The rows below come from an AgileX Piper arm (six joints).
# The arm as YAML. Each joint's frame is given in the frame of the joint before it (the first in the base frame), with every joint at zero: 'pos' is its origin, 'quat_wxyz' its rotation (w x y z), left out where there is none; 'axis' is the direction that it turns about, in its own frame. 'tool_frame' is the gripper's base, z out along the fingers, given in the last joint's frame.
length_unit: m
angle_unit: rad
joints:
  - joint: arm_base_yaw
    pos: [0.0, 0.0, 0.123]
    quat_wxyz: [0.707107, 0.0, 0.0, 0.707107]
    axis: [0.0, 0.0, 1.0]
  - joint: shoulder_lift
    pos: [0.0, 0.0, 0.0]
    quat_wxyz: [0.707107, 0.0, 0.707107, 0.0]
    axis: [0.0, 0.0, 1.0]
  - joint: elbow
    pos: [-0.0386, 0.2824, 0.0]
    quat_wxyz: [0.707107, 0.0, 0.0, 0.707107]
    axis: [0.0, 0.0, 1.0]
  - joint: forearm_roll
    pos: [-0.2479, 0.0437, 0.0]
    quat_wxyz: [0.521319, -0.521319, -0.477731, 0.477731]
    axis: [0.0, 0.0, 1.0]
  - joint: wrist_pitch
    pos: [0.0, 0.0, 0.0]
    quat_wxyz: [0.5, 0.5, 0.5, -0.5]
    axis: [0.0, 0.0, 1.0]
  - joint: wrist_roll
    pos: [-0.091, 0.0, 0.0]
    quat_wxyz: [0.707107, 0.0, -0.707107, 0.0]
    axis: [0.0, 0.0, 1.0]
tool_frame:
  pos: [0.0, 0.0, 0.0]
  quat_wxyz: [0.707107, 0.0, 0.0, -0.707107]
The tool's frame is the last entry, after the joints.
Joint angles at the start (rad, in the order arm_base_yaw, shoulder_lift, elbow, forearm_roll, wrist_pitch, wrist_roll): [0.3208, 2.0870, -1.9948, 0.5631, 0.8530, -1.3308]
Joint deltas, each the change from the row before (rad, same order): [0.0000, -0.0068, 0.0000, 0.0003, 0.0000, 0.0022]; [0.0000, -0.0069, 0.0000, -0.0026, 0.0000, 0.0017]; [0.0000, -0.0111, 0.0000, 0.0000, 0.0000, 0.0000]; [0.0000, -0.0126, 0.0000, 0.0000, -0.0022, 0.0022]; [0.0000, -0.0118, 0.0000, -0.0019, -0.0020, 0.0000]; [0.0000, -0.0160, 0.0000, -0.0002, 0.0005, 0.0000]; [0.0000, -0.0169, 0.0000, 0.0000, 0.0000, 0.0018]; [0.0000, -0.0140, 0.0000, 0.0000, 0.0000, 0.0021]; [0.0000, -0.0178, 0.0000, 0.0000, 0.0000, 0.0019]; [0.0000, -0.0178, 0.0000, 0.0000, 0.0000, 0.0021]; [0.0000, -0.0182, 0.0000, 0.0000, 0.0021, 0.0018]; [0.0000, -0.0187, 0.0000, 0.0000, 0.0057, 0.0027]
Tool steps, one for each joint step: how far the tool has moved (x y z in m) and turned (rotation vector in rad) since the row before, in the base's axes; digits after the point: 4 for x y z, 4 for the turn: [-0.0012, -0.0004, 0.0033, 0.0035, -0.0051, -0.0014]; [-0.0012, -0.0006, 0.0032, 0.0006, -0.0064, -0.0011]; [-0.0021, -0.0007, 0.0053, 0.0035, -0.0105, 0.0000]; [-0.0023, -0.0008, 0.0061, 0.0057, -0.0124, -0.0025]; [-0.0022, -0.0009, 0.0056, 0.0025, -0.0134, -0.0011]; [-0.0033, -0.0011, 0.0075, 0.0047, -0.0148, 0.0003]; [-0.0036, -0.0012, 0.0079, 0.0063, -0.0150, -0.0011]; [-0.0031, -0.0010, 0.0065, 0.0056, -0.0120, -0.0012]; [-0.0040, -0.0013, 0.0082, 0.0067, -0.0157, -0.0011]; [-0.0042, -0.0014, 0.0081, 0.0068, -0.0156, -0.0012]; [-0.0045, -0.0014, 0.0081, 0.0061, -0.0145, 0.0001]; [-0.0050, -0.0015, 0.0080, 0.0055, -0.0116, 0.0016]
